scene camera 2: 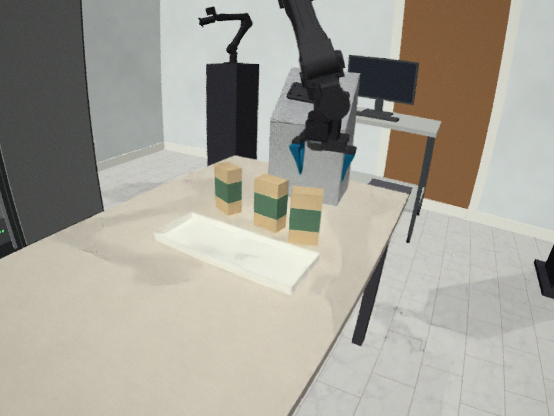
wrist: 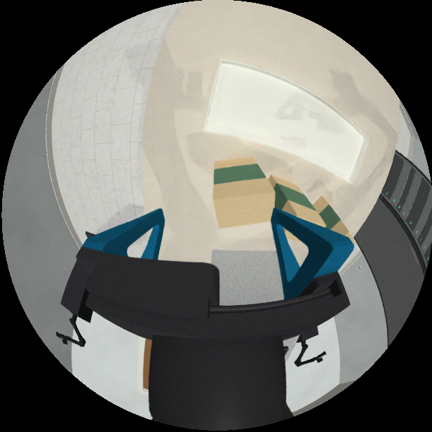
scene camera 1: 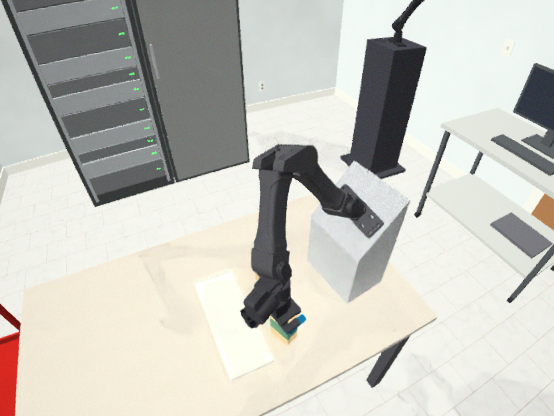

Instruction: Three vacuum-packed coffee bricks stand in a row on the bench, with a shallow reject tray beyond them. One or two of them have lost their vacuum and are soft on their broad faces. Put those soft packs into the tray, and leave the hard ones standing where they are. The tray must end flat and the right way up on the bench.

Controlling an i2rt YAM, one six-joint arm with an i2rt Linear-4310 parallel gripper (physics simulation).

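Frame: origin at the arm's base, x ahead, y left, z up, level; metres.
Seen in the pictures: gripper, between the fingertips: (scene camera 2: pixel 321 176) (scene camera 1: pixel 281 320); arm's base, origin of its link: (scene camera 1: pixel 357 210).
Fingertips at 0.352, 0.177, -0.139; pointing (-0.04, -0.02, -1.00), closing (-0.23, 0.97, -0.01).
Offsets run from my fingertips to a thing's top centre, as dx, dy, dz. "spot": to the spot under its first point. Level surfaces: height alone.
Three tan coffee bricks with green bands stand upright in a row: one at the right end {spot: -0.007, -0.034, -0.114} (scene camera 2: pixel 305 216) (wrist: pixel 241 194), one in the middle (scene camera 2: pixel 270 204) (wrist: pixel 296 200), and one at the left end {spot: -0.030, -0.289, -0.111} (scene camera 2: pixel 228 189) (wrist: pixel 330 218). In scene camera 1 the arm hides much of the row, and part of one brick (scene camera 1: pixel 283 329) shows below the gripper. The shallow white tray {+0.118, -0.165, -0.173} (scene camera 1: pixel 235 327) (scene camera 2: pixel 235 252) (wrist: pixel 285 115) lies flat and empty beside the row. My gripper (scene camera 2: pixel 323 167) (wrist: pixel 217 213) is open and empty, with blue fingers, above and behind the right-end brick. Softness cannot be told from these views.
A grey block (scene camera 1: pixel 357 240) (scene camera 2: pixel 314 165) (wrist: pixel 248 275), bearing the arm's base, stands behind the row on the bench {dz -0.195} (scene camera 1: pixel 110 320) (scene camera 2: pixel 125 320). The bench's edge runs past the right end of the row and tray. A server rack stands beyond the bench.
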